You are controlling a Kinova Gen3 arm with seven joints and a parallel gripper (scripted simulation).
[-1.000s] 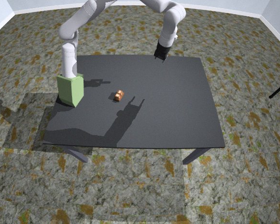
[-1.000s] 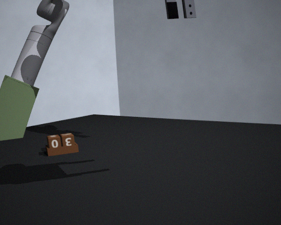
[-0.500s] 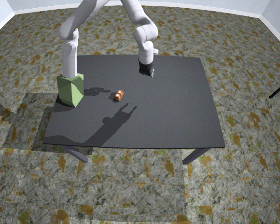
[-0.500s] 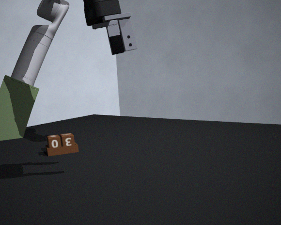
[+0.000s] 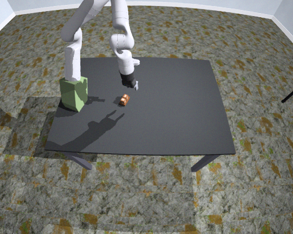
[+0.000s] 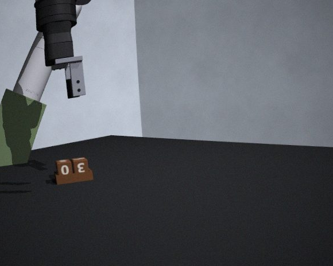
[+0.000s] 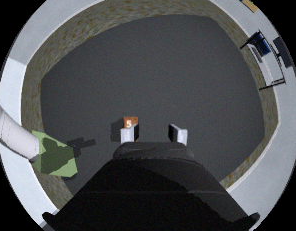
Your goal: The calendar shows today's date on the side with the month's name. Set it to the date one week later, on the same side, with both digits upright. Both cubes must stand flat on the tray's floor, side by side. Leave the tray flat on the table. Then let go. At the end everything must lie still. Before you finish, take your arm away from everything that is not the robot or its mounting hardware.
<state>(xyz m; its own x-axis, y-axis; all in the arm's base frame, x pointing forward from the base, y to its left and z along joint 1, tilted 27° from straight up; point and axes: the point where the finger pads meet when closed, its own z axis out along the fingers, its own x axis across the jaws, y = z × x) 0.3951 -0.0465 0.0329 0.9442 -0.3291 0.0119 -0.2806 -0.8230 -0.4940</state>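
Right now the cube is 150 mm below my hand, 60 mm behind it and 20 mm to the left of it. Round my hand: brown calendar tray 170 mm below, 70 mm behind, 10 mm to the left.
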